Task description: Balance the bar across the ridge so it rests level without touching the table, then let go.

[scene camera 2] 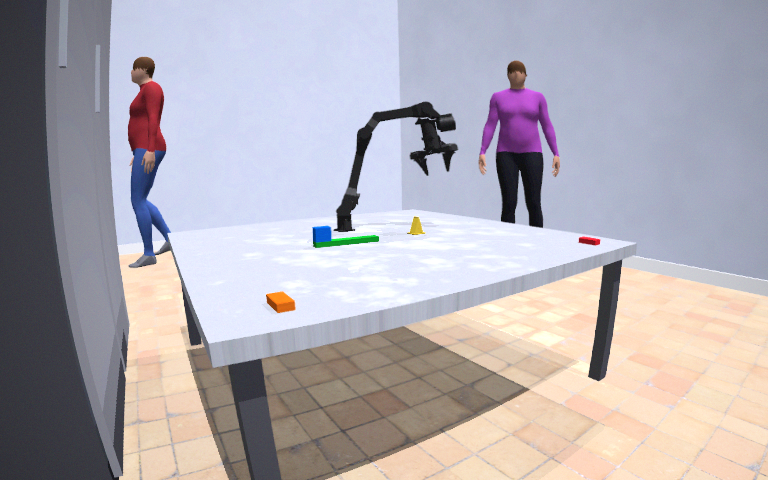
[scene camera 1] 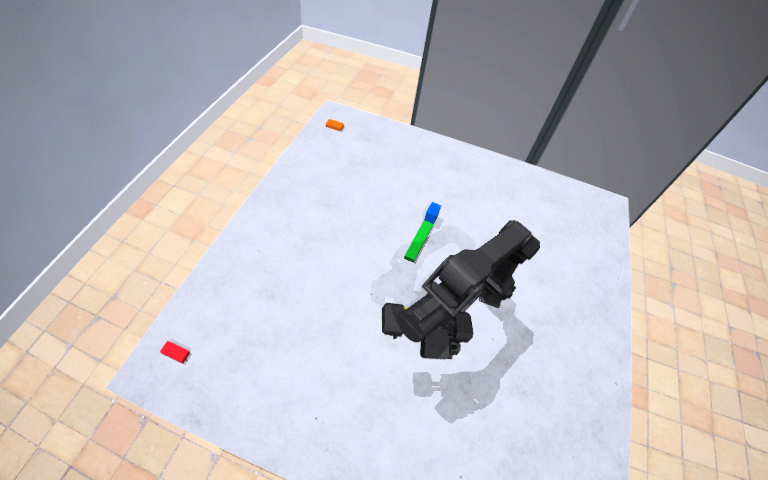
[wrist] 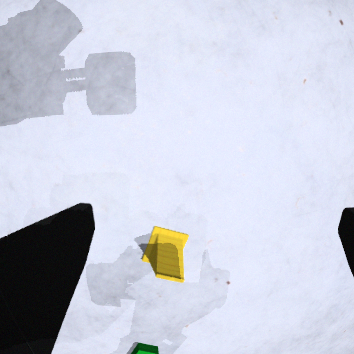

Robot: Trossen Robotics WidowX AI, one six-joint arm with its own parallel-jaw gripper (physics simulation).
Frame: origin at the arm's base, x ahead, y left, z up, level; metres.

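Seen in the pictures: gripper, fingertip midpoint: [scene camera 2: 437, 173] [wrist: 222, 219]; arm's base at its link origin: [scene camera 2: 344, 230] [scene camera 1: 490, 295].
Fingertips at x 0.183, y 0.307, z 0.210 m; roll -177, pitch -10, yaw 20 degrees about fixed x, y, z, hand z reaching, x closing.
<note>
Pixels of each thing's top centre, then the offset from my fingertips to it. Level surfaces: height alone.
- blue block at its top centre: [scene camera 2: 321, 227] [scene camera 1: 433, 208] dz -0.150, dx +0.069, dy -0.510 m
- yellow ridge at its top centre: [wrist: 169, 275] [scene camera 2: 416, 217] dz -0.154, dx +0.049, dy -0.139 m
- orange block at its top centre: [scene camera 2: 279, 297] [scene camera 1: 334, 123] dz -0.193, dx +0.557, dy -0.807 m
- red block at its top centre: [scene camera 1: 174, 351] [scene camera 2: 589, 238] dz -0.193, dx +0.557, dy +0.193 m
- table at its surface level: dz -0.210 m
The green bar [scene camera 1: 418, 242] [scene camera 2: 353, 241] lies flat on the table, with a blue block [scene camera 1: 433, 211] [scene camera 2: 321, 233] on one end. One end of the bar [wrist: 145, 349] shows at the bottom edge of the wrist view. The yellow ridge [scene camera 2: 416, 225] [wrist: 169, 257] stands upright on the table, apart from the bar, with nothing on it. In scene camera 1 the arm hides almost all of the ridge. My gripper [scene camera 2: 437, 172] [wrist: 222, 219] is open and empty, pointing down high above the table near the ridge. Its fingertips are hidden in scene camera 1.
An orange block [scene camera 1: 334, 125] [scene camera 2: 280, 302] and a red block [scene camera 1: 175, 352] [scene camera 2: 589, 241] lie near separate corners of the table [scene camera 1: 254, 339] [scene camera 2: 453, 271]. A grey cabinet [scene camera 1: 487, 73] stands beyond one table edge. Two people [scene camera 2: 148, 116] [scene camera 2: 518, 121] stand behind the table.
</note>
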